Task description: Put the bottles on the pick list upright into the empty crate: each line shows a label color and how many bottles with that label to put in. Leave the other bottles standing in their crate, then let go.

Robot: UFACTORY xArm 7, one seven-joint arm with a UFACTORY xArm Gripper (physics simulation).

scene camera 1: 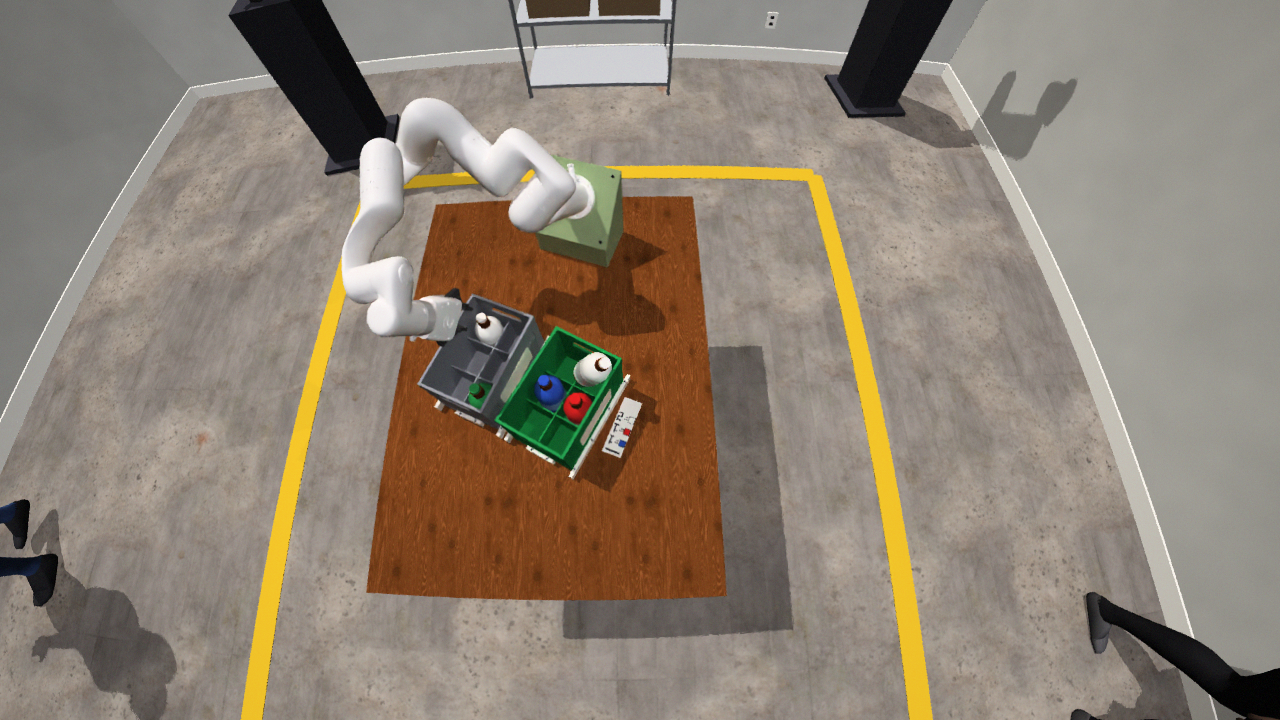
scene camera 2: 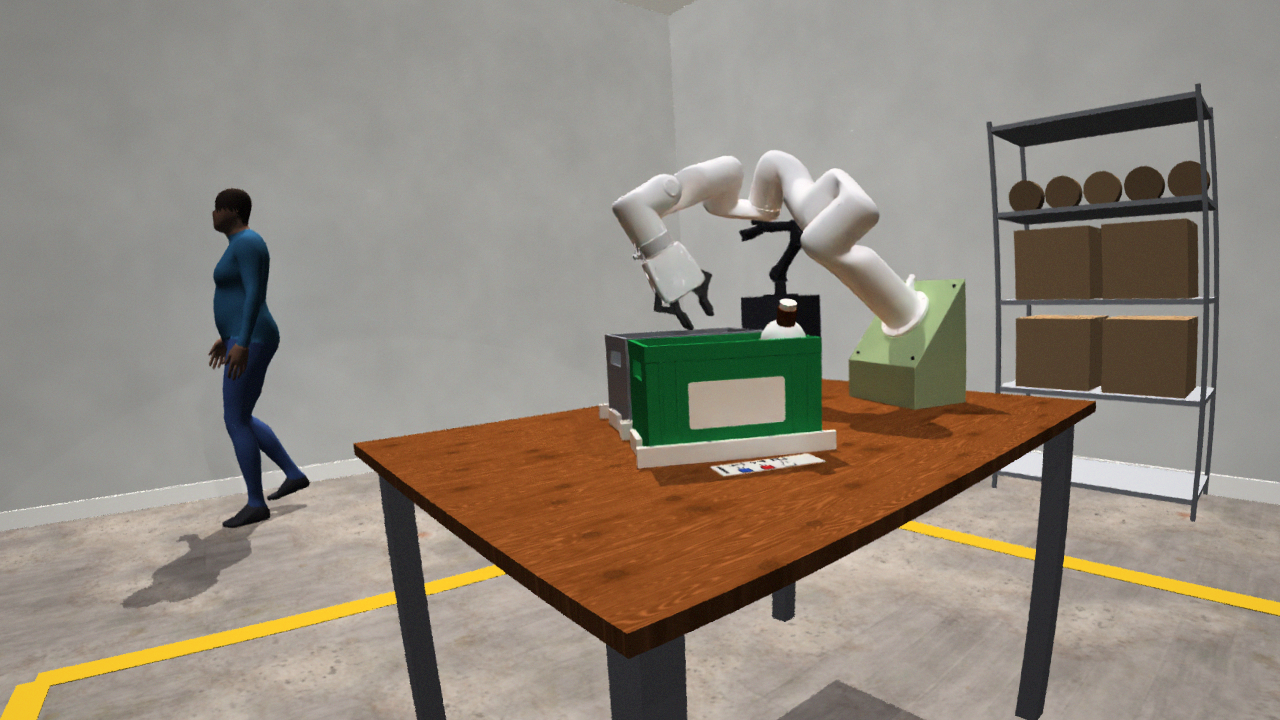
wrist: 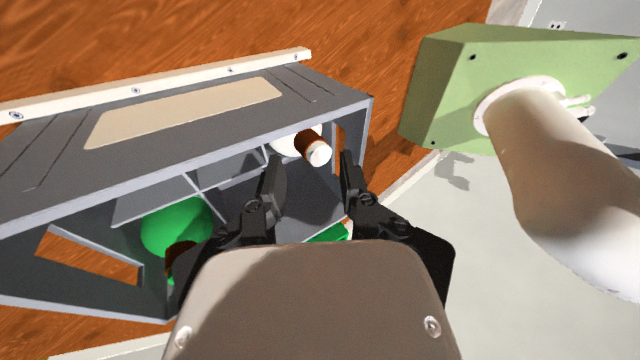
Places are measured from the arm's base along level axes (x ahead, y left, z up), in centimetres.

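Pixels of known places: gripper, between the fingertips: [scene camera 1: 465, 317] [scene camera 2: 701, 322] [wrist: 311, 165]; arm's base, origin of its link: [scene camera 1: 574, 196] [scene camera 2: 906, 315] [wrist: 512, 108].
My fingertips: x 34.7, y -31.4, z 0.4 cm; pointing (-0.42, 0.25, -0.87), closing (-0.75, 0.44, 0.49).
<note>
Ahead of a thing's pixels: the offset from my fingertips to its top centre. Level surfaces: height alone.
My gripper [scene camera 1: 465, 320] [scene camera 2: 699, 318] [wrist: 311, 165] is open and empty, tilted above the grey crate @(dx +8.6, dy +2.1, dz -1.6 cm) [scene camera 1: 447, 368] [scene camera 2: 617, 385] [wrist: 225, 122]. In the wrist view its fingertips flank the white cap of a white bottle @(dx -1.0, dy +3.2, dz -2.8 cm) [scene camera 1: 488, 329] [wrist: 285, 145], which stands in a corner compartment; the depth between them is unclear. A green bottle @(dx +18.2, dy +1.0, dz -2.8 cm) [scene camera 1: 478, 392] [wrist: 175, 225] stands at that crate's other end. The green crate @(dx +22.1, dy +21.6, dz -1.6 cm) [scene camera 1: 535, 428] [scene camera 2: 662, 394] [wrist: 330, 233] holds a blue bottle @(dx +18.8, dy +18.0, dz -2.8 cm) [scene camera 1: 548, 390], a red bottle @(dx +24.6, dy +24.9, dz -2.8 cm) [scene camera 1: 578, 407] and a white bottle @(dx +17.7, dy +30.7, dz +4.4 cm) [scene camera 1: 590, 368] [scene camera 2: 784, 329]. The pick list @(dx +29.0, dy +35.0, dz -18.9 cm) [scene camera 1: 622, 428] [scene camera 2: 767, 464] shows blue and red marks; its counts are unreadable.
The crates stand side by side on the wooden table @(dz -19.1 cm) [scene camera 1: 537, 537] [scene camera 2: 537, 501], with white rails [scene camera 2: 733, 445] [wrist: 175, 79] at their bases. The arm's green pedestal [scene camera 1: 581, 241] [scene camera 2: 904, 380] [wrist: 440, 90] stands beyond them. A person [scene camera 2: 241, 304] is on the floor, away from the table.
</note>
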